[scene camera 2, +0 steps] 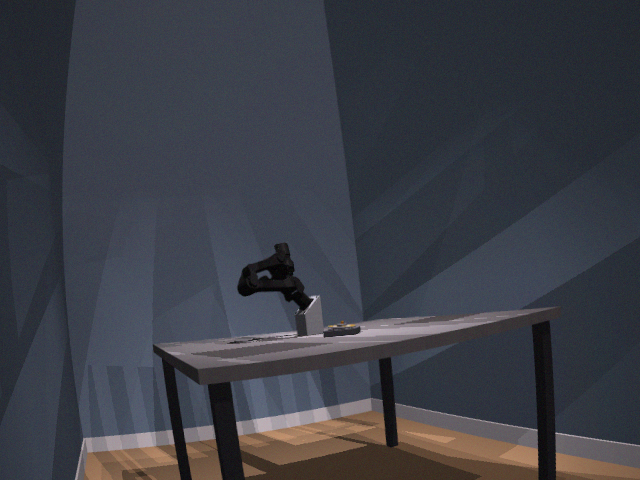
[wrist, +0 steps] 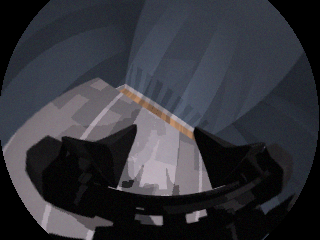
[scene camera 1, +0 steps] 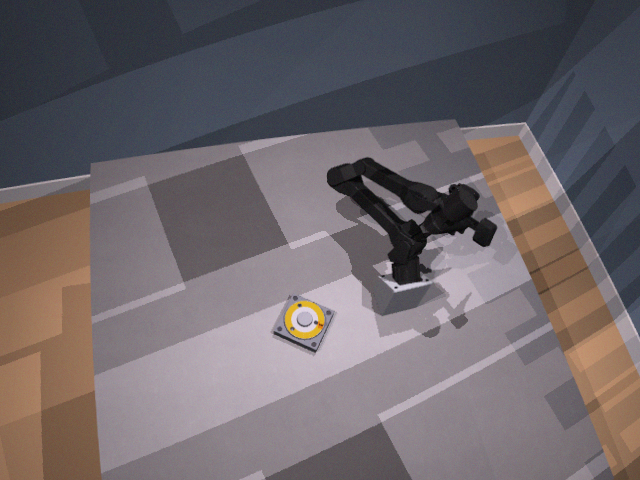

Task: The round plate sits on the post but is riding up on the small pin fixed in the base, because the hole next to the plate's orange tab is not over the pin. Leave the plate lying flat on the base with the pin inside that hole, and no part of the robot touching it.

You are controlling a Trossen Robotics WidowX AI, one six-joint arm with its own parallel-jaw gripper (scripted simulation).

Labels:
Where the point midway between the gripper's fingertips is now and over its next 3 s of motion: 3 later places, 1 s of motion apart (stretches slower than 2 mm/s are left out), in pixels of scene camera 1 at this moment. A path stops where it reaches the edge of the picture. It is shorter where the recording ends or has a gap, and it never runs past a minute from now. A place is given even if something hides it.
My gripper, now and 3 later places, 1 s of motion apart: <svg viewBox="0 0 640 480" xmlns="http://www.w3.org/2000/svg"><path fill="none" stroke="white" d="M480 217L410 330L321 326L323 322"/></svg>

